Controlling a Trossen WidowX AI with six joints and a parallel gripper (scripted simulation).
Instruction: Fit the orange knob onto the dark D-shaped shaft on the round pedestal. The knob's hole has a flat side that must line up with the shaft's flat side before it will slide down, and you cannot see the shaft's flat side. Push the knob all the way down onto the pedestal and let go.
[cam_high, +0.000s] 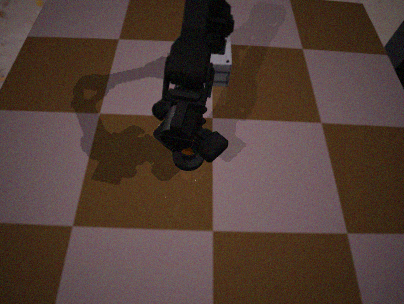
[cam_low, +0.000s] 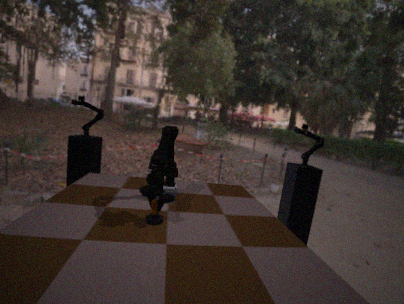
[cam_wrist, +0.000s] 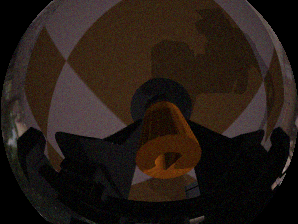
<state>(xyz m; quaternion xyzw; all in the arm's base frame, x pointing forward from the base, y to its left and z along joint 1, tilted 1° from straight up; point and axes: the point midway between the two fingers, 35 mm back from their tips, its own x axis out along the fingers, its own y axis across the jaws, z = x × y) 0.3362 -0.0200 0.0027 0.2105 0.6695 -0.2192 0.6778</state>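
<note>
The orange knob lies 20 mm above my gripper tip. Round my gripper tip: dark round pedestal (30 mm below).
</note>
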